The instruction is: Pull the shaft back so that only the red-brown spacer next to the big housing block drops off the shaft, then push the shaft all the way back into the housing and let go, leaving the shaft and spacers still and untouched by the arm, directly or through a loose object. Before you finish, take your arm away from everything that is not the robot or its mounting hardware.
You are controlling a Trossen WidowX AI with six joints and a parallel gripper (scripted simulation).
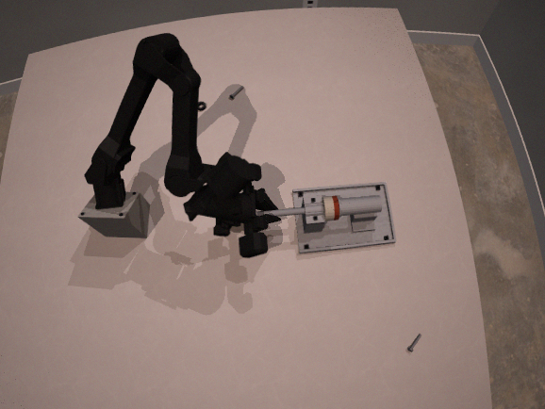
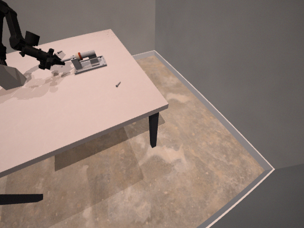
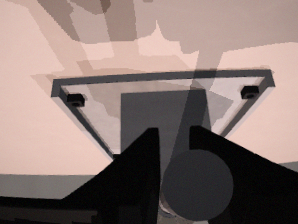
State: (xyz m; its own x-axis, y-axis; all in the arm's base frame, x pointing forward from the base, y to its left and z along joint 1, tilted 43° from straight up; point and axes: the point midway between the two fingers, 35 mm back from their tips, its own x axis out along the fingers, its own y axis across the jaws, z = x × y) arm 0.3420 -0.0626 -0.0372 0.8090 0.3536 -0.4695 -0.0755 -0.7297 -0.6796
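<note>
My hand is 6 cm short of the grey shaft. Also, from my hand: red-brown spacer: 14 cm ahead, 1 cm to the right; blue screwdriver: 22 cm to the left, 15 cm behind, 7 cm below; cream spacer: 12 cm ahead, 1 cm to the right.
</note>
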